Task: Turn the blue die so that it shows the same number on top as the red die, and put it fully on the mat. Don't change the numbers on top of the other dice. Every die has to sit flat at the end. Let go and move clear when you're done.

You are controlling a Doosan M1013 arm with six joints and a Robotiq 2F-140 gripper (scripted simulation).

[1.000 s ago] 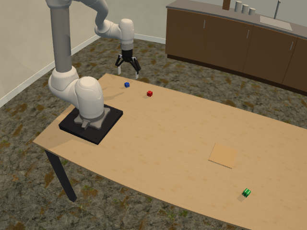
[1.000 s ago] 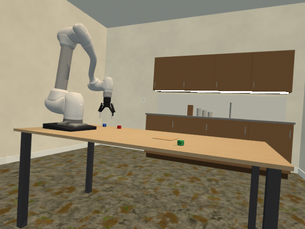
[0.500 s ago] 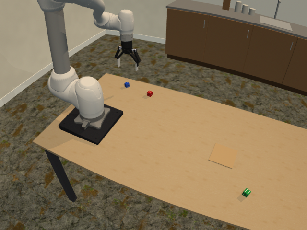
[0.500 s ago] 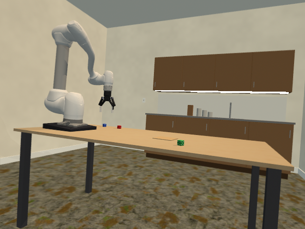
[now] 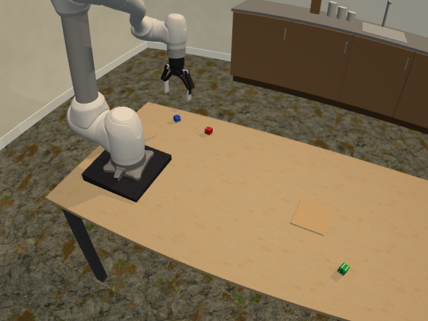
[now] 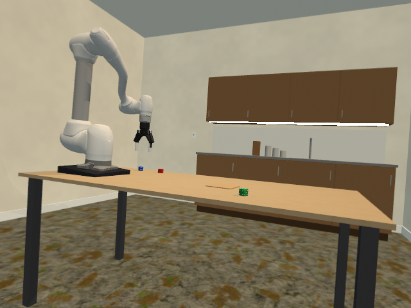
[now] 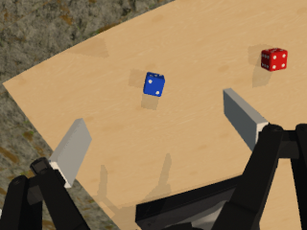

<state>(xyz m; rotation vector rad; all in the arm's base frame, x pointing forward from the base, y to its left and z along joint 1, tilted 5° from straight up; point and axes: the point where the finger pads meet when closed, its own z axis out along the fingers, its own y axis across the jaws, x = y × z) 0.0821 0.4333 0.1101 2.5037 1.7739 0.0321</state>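
Right now the blue die is 10 mm to the right of my hand and 140 mm below it. The rest, counted from my hand: green die 860 mm ahead, 740 mm to the right, 140 mm below; then red die 190 mm ahead, 80 mm to the right, 140 mm below; then mat 730 mm ahead, 510 mm to the right, 160 mm below.
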